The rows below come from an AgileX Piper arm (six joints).
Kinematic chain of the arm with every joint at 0, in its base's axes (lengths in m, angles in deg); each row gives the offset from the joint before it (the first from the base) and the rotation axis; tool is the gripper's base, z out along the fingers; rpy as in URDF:
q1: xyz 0 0 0.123 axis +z
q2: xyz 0 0 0 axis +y
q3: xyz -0.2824 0 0.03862 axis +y
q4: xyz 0.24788 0 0.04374 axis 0.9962 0 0.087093
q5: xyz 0 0 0 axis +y
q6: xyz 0.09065 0 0.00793 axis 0.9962 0 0.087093
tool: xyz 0 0 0 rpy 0 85.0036 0
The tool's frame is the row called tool.
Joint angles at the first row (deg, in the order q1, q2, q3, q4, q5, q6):
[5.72, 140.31, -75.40, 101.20, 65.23, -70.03]
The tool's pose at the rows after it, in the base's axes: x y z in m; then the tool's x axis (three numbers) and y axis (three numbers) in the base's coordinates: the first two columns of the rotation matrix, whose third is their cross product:
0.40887, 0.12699, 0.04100, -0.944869, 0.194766, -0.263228, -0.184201, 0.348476, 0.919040
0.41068, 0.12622, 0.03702, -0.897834, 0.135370, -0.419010, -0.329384, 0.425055, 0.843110
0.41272, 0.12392, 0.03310, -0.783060, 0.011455, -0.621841, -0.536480, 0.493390, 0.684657
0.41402, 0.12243, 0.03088, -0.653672, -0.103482, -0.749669, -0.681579, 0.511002, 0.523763
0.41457, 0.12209, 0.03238, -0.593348, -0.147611, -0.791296, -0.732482, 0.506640, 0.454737
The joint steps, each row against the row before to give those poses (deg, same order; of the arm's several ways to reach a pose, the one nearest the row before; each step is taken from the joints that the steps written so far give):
[0.75, 0.00, 0.00, 0.04, -1.37, -5.00]
[0.18, 0.00, 0.00, 0.13, -3.14, -9.93]
[0.00, 0.00, 0.00, 0.04, -3.14, -15.19]
[0.00, 0.00, 0.00, 0.14, -1.87, -12.42]
[0.00, -0.30, 0.05, 0.01, -0.45, -4.71]

